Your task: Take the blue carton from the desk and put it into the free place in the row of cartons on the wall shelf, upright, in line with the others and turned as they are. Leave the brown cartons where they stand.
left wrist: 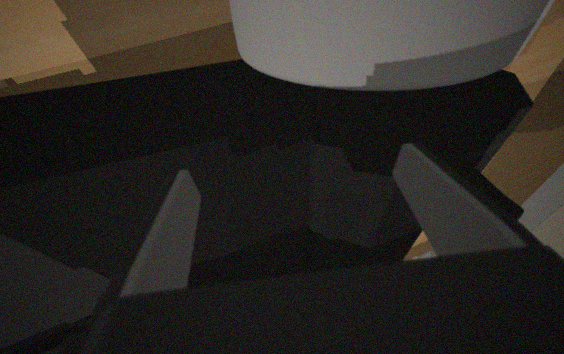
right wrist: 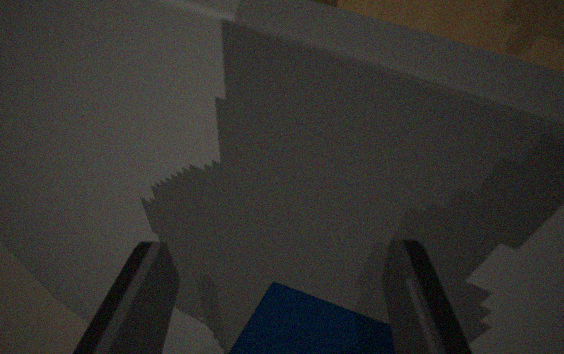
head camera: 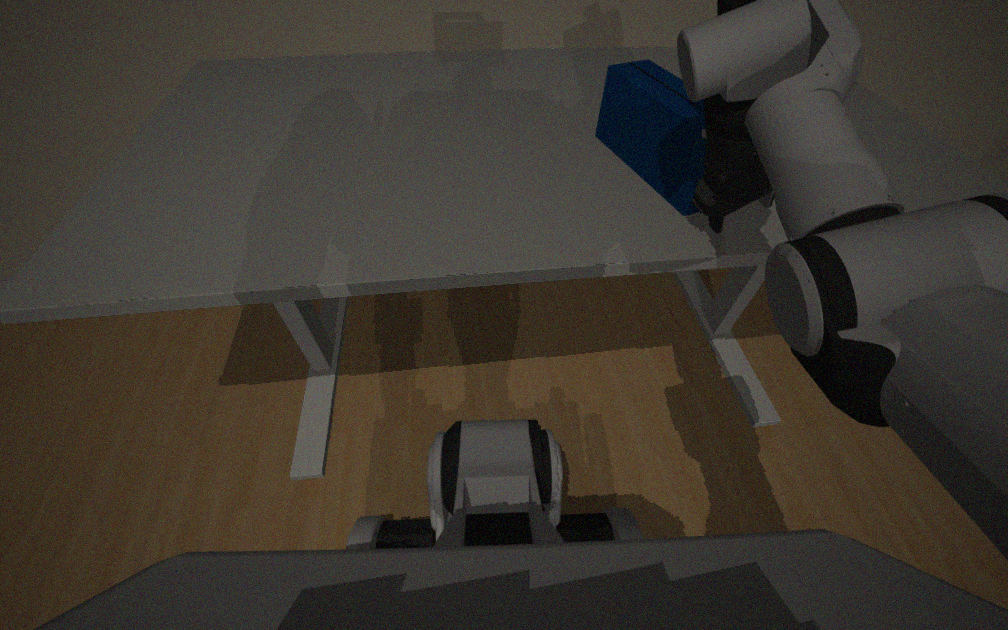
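Note:
The blue carton (head camera: 646,126) (right wrist: 310,325) is on the grey desk (head camera: 446,185) (right wrist: 310,130), near its right end in the head view. In the right wrist view part of it shows at the bottom edge, between the lines of the two fingers. My right gripper (head camera: 709,209) (right wrist: 277,260) is open, with its fingers apart and close beside the carton; whether a finger touches it is hidden. My left gripper (left wrist: 296,171) is open and empty, away from the carton. The wall shelf and the brown cartons do not show in these views.
The desk's front edge (head camera: 446,282) runs across the head view, with white legs (head camera: 312,423) (head camera: 747,382) below it on the wooden floor (head camera: 148,416). My right arm (head camera: 817,156) reaches over the desk's right end. In the left wrist view a pale rounded body (left wrist: 385,40) is near the gripper.

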